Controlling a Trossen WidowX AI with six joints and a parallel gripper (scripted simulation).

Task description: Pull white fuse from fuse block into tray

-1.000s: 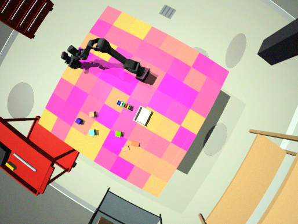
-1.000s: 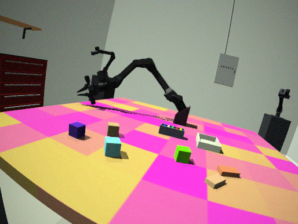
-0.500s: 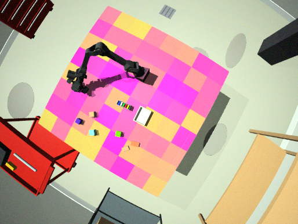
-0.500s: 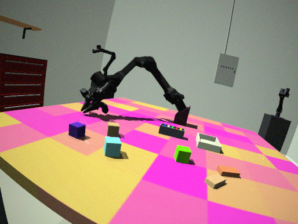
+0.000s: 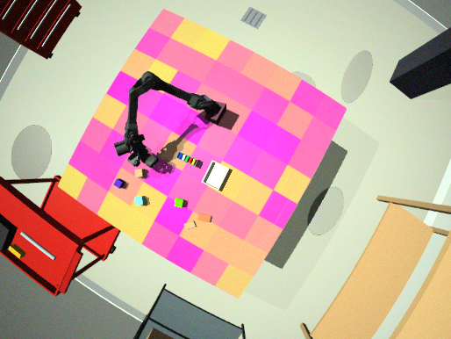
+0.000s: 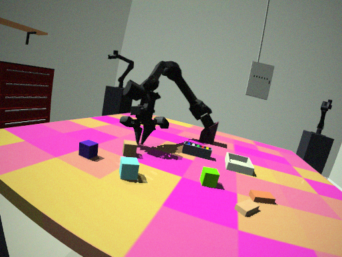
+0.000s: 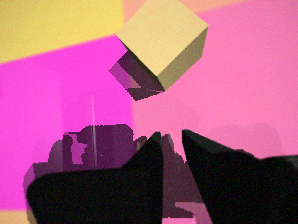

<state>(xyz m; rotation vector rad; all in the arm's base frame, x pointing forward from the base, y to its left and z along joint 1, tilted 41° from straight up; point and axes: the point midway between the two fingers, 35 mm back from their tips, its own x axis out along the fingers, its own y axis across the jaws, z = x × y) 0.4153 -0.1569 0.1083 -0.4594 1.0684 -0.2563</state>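
Now: gripper tip 170 mm to the right of the white fuse and 140 mm past it. From my gripper tip the other things lie so: tan cube (70 mm ahead); purple cube (180 mm ahead, 70 mm to the right); blue fuse (150 mm to the left, 130 mm behind).
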